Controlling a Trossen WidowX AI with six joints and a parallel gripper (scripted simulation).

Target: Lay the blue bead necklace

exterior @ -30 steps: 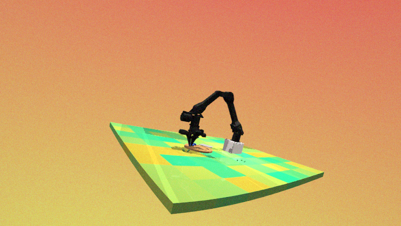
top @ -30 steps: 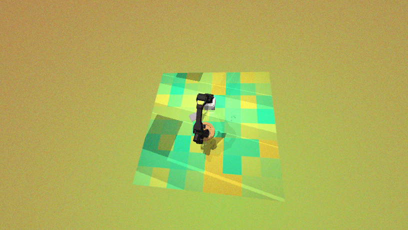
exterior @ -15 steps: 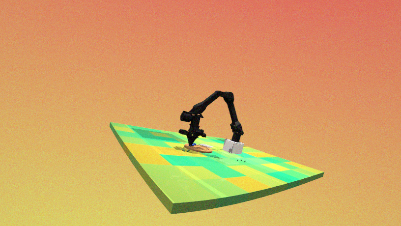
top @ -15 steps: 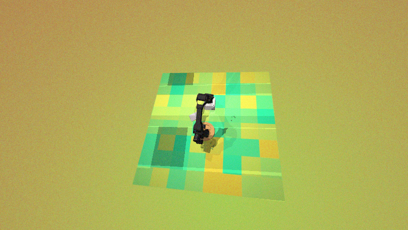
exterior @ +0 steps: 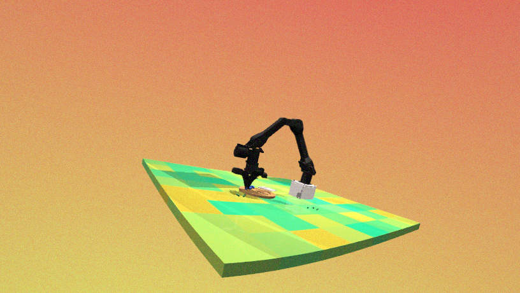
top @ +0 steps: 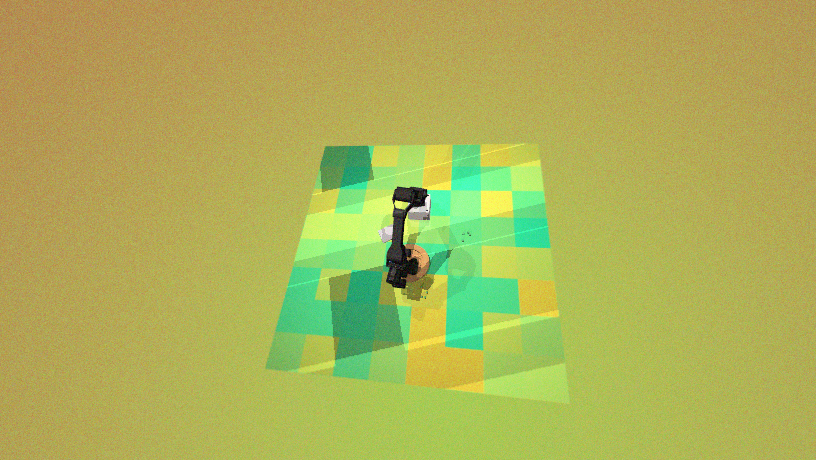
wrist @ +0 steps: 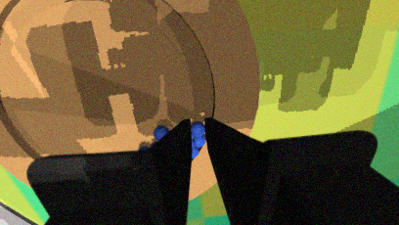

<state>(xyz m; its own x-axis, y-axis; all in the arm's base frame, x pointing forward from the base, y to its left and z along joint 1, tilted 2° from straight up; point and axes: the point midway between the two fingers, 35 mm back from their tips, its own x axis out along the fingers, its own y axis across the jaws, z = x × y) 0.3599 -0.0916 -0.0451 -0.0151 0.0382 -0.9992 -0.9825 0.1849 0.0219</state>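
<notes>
Now: gripper tip 60 mm past the round bead board, 30 mm to the right of it and 10 mm above it. Round my gripper tip: flat grey piece 230 mm behind, 80 mm to the right, 10 mm below.
</notes>
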